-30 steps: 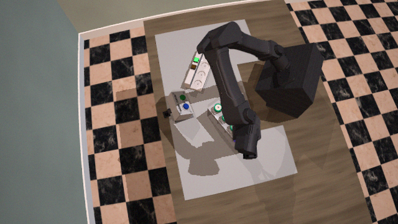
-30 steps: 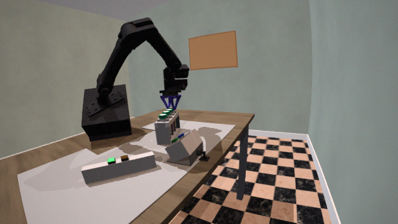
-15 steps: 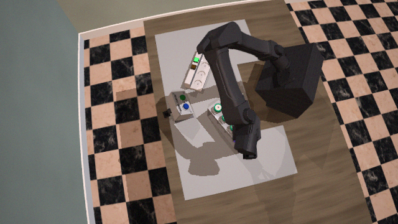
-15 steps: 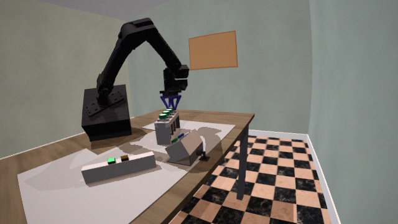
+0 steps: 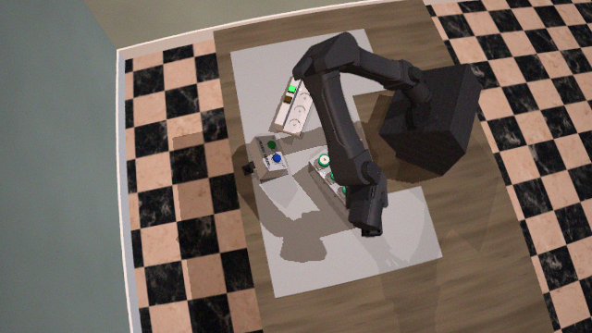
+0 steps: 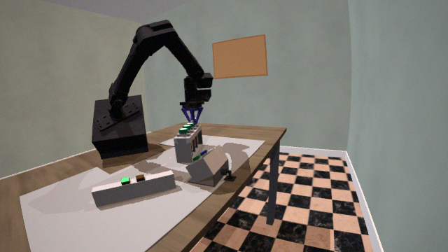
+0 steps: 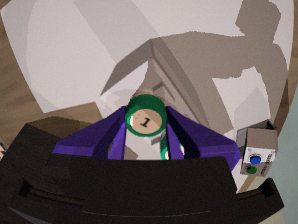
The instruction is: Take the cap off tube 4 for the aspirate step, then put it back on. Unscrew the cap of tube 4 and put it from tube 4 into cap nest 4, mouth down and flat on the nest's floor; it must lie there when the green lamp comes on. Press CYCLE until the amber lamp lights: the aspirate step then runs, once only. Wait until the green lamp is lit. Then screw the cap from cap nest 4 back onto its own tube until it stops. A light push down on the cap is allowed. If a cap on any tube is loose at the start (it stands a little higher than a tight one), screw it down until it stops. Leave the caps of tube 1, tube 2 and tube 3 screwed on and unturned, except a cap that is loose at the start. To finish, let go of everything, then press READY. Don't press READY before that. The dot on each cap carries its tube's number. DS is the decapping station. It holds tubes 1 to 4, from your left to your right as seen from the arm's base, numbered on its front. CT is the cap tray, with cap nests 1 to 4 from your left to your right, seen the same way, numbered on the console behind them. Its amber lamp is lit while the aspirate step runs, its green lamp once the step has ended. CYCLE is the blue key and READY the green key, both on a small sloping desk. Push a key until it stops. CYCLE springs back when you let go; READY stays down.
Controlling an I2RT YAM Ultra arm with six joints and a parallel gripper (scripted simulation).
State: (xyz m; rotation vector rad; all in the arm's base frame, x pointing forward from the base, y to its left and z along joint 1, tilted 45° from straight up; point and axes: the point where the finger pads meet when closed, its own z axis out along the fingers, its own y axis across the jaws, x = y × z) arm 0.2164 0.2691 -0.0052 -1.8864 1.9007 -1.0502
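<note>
The cap 2 lies 5 cm to the right of my hand and 2 cm ahead of it. From my hand the other things lie so: cap 3 (9 cm to the right, 5 cm ahead); green ready key (23 cm to the right, 21 cm ahead, 5 cm below); blue cycle key (20 cm ahead, 19 cm to the right, 5 cm below).
</note>
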